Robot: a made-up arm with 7 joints.
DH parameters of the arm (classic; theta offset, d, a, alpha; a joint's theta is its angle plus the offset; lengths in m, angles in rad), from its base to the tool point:
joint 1: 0 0.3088 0 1.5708
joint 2: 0 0.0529 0 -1.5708
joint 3: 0 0.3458 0.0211 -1.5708
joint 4: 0 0.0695 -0.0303 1.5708
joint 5: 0 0.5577 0 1.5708
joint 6: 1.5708 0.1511 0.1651 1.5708
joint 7: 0 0.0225 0 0
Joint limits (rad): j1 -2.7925..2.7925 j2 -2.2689..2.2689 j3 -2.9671..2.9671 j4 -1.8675..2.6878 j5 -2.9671..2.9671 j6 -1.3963..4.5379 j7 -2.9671..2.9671
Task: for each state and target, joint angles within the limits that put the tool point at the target. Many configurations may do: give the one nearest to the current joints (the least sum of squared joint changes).
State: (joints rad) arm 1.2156 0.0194 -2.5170 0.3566 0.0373 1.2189 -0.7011
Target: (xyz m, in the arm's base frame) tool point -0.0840 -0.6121 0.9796
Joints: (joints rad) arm 1.2192 0.3141 -2.5854 0.8500 0.3217 1.6597 -0.7011
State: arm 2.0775 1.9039 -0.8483 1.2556 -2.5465 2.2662 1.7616
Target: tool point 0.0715 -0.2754 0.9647
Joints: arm 1.8313 1.3479 -0.4101 1.3875 -2.5532 2.1125 1.7616
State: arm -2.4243 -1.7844 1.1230 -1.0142 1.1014 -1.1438 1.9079
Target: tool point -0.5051 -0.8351 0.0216
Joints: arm -1.9756 -2.0405 1.0865 -0.5238 1.0836 -0.8573 1.9079
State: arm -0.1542 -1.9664 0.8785 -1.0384 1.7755 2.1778 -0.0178
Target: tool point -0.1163 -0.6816 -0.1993
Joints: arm -1.0518 -2.2689 1.4402 -1.0156 1.5758 1.7899 -0.0178
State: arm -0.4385 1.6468 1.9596 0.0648 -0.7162 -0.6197 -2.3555
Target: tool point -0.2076 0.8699 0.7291
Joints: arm -1.0434 1.1657 1.8356 0.4319 -0.6158 -0.7543 -2.3555
